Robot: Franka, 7 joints.
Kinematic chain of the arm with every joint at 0, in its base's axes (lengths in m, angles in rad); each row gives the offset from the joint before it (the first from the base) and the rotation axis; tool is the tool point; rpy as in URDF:
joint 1: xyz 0 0 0.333 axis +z
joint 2: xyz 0 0 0 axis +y
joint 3: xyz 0 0 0.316 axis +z
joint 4: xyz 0.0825 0 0 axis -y
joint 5: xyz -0.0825 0 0.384 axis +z
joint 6: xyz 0 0 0 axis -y
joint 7: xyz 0.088 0 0 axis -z
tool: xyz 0 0 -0.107 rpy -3.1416 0 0
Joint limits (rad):
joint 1: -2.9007..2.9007
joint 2: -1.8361..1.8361
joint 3: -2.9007..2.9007
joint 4: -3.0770..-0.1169
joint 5: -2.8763..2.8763
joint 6: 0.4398..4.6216
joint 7: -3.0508..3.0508
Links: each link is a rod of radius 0.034 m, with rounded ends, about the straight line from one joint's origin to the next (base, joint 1, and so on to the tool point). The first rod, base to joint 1, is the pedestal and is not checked.
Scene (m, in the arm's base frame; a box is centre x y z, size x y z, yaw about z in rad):
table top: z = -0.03
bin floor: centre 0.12 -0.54 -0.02 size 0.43 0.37 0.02 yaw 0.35
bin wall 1: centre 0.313 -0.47 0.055 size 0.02 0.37 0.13 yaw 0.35
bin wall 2: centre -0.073 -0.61 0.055 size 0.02 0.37 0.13 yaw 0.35
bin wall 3: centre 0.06 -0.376 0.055 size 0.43 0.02 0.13 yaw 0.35
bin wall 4: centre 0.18 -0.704 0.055 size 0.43 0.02 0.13 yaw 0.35
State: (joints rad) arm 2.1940 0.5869 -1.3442 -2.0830 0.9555 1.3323 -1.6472
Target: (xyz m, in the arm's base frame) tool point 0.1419 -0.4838 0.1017
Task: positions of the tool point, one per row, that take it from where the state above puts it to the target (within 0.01 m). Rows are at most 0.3 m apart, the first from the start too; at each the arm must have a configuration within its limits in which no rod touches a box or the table.
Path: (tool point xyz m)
1: 0.4018 0.3020 0.4116
2: 0.5047 0.0616 0.4433
3: 0.4877 -0.2042 0.3903
4: 0.3517 -0.4085 0.2648
5: 0.1419 -0.4838 0.1017

